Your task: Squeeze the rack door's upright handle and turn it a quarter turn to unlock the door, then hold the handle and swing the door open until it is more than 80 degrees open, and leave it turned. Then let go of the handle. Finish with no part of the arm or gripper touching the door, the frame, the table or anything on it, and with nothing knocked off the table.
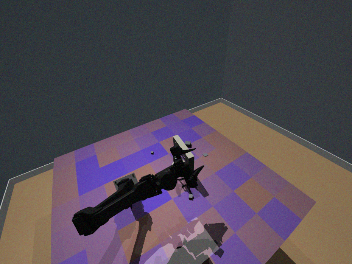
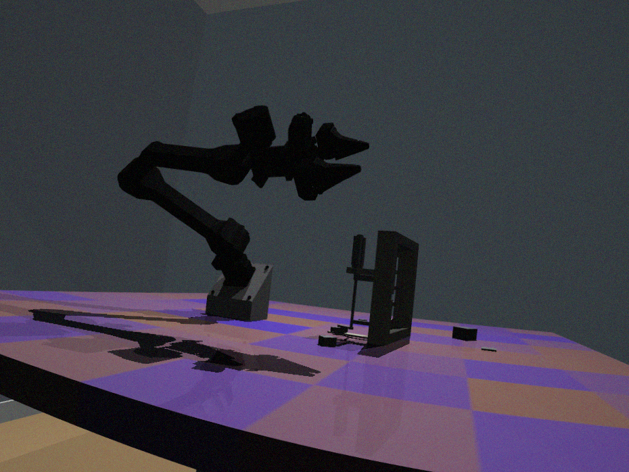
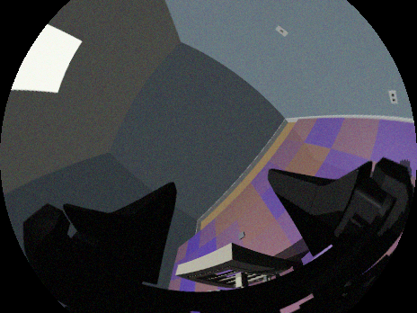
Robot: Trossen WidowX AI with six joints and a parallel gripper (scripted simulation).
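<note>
Now: gripper tip 4 cm past the upright handle, 17 cm to the right of it and 20 cm above it. The rest, counted from my gripper tip: tiny cube: 7 cm behind, 47 cm to the left, 32 cm below; then flat tile: 25 cm ahead, 22 cm to the left, 33 cm below.
</note>
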